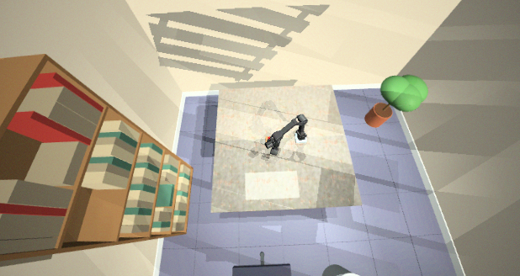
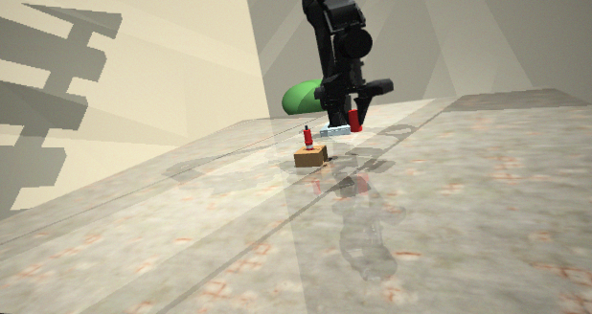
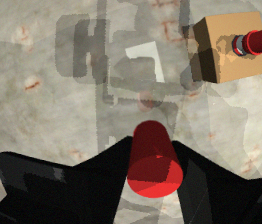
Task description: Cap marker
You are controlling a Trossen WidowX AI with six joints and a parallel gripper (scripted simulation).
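The red marker lies 110 mm to the right of my gripper tip and 40 mm ahead of it. Also, from my gripper tip: red cap: 10 mm above; brown holder block: 110 mm to the right, 60 mm below, 40 mm ahead.
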